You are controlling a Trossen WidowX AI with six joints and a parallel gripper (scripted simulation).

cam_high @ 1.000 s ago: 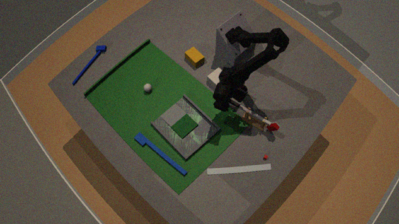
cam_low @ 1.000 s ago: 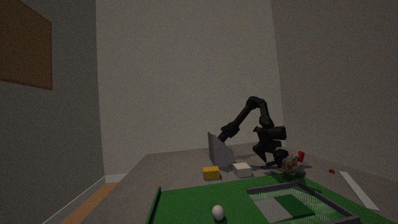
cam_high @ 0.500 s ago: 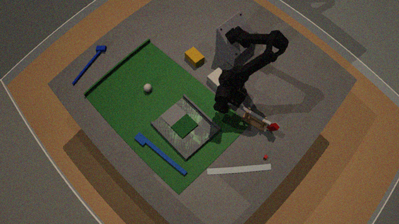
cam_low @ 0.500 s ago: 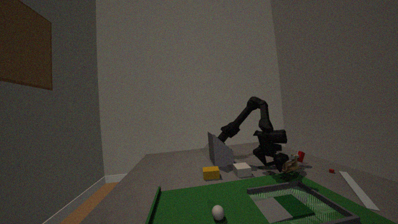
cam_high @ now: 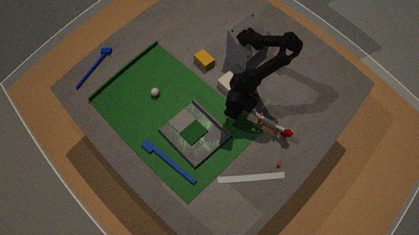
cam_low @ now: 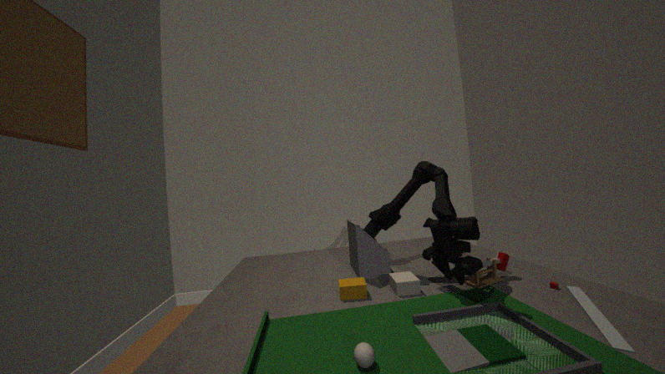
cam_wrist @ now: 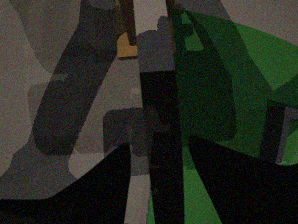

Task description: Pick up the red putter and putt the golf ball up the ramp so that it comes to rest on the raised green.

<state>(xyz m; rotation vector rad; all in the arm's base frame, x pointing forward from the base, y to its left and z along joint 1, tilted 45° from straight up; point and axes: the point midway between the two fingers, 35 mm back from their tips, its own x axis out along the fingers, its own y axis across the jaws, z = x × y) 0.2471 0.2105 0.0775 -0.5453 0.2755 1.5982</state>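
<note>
Right now the yellow block is 90 mm behind my gripper tip, 330 mm to the right of it and 10 mm below it. The rest, counted from my gripper tip: red putter 20 mm behind, 110 mm to the left, 30 mm above; then white block 70 mm behind, 150 mm to the right, 10 mm below; then wooden stand 20 mm behind, 130 mm to the left.
</note>
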